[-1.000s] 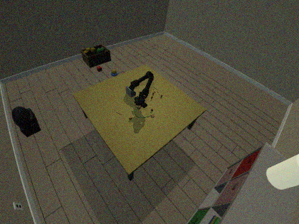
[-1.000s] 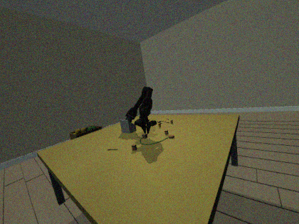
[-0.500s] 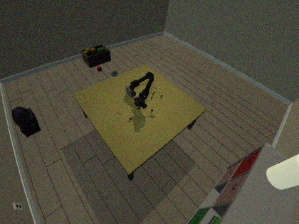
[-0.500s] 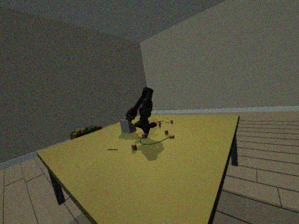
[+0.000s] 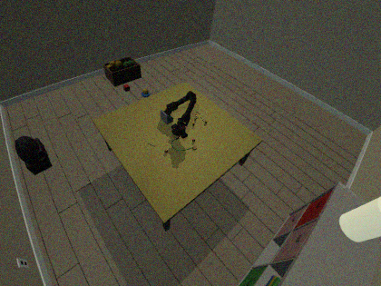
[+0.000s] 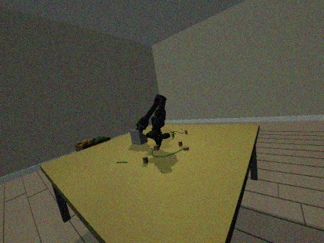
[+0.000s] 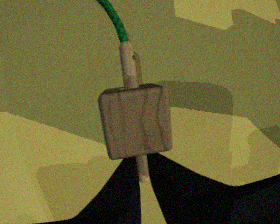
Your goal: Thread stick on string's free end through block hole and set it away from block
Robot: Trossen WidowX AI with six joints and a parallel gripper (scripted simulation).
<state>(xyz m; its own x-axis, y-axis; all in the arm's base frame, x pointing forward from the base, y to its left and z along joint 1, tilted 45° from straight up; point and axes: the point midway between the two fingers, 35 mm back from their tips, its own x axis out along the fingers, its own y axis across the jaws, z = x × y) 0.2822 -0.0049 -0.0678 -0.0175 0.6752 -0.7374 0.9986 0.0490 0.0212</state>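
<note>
Now: the wooden block 30 mm to the right of my gripper tip and 10 mm above it. The rest, counted from my gripper tip: round wooden button 200 mm ahead, 40 mm to the left; thin wooden stick 40 mm to the right; wooden cylinder 120 mm ahead, 90 mm to the left, 10 mm above.
</note>
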